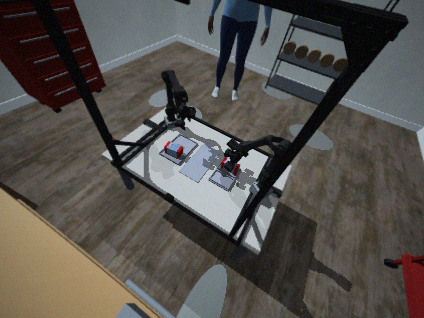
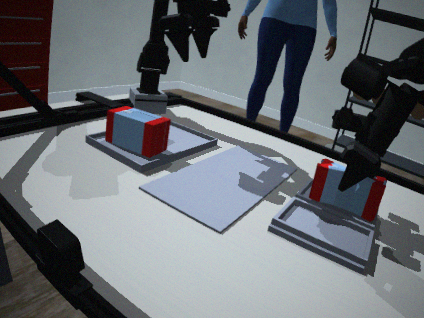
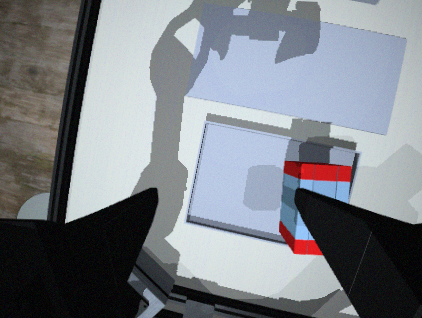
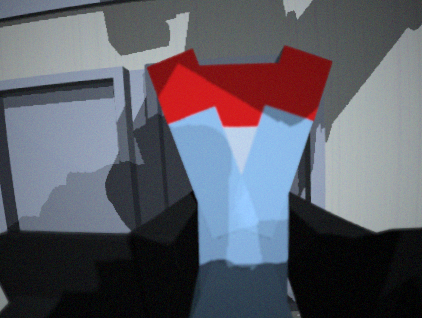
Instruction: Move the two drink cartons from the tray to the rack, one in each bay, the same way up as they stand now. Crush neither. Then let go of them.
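Places are measured from the left arm's base along level axes (x ahead, y left, z up), in metres.
Where they show: left gripper, fingertip midpoint: [image 1: 187,125] [image 2: 195,59] [image 3: 227,194]; right gripper, fingertip midpoint: [image 2: 341,187] [image 4: 237,195]; left arm's base, origin of the base link: [image 1: 171,118] [image 2: 148,91] [image 3: 122,302].
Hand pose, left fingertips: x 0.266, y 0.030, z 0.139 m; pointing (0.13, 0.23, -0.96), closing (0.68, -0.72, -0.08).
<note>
Things, the pixels of their top centre, and the offset from my left fingertips.
- blue carton with red ends, middle of its top: [image 3: 322,211] [image 2: 138,114] [image 1: 173,146] dx +0.051, dy -0.125, dz -0.120 m
- tray, middle of its top: [image 3: 270,189] [image 2: 155,136] [image 1: 179,147] dx +0.026, dy -0.077, dz -0.178 m
- red carton, middle of its top: [image 4: 242,264] [image 2: 354,170] [image 1: 231,163] dx +0.349, dy +0.190, dz -0.108 m
- rack, middle of its top: [image 4: 143,197] [image 2: 334,211] [image 1: 225,173] dx +0.373, dy +0.142, dz -0.174 m
A blue carton with red ends [image 1: 174,149] [image 2: 131,132] [image 3: 320,187] rests with its long side level at one end of the tray [image 1: 187,142] [image 2: 145,165] [image 3: 225,175]. My left gripper [image 1: 186,120] [image 2: 194,59] [image 3: 227,194] is open and empty, high above the tray. My right gripper [image 1: 230,168] [image 2: 350,185] [image 4: 237,195] is shut on the other blue and red carton [image 1: 237,170] [image 2: 332,185] [image 4: 240,100]. This carton is level, low at the far bay of the rack [image 1: 220,180] [image 2: 315,248] [image 4: 121,95]. Whether its underside touches the bay floor is hidden. The near bay is empty.
A flat grey-blue panel [image 1: 197,165] [image 2: 215,190] [image 3: 300,75] lies between tray and rack. A black frame surrounds the table, with posts rising from it. A person [image 1: 237,45] [image 2: 284,55] stands behind the table.
</note>
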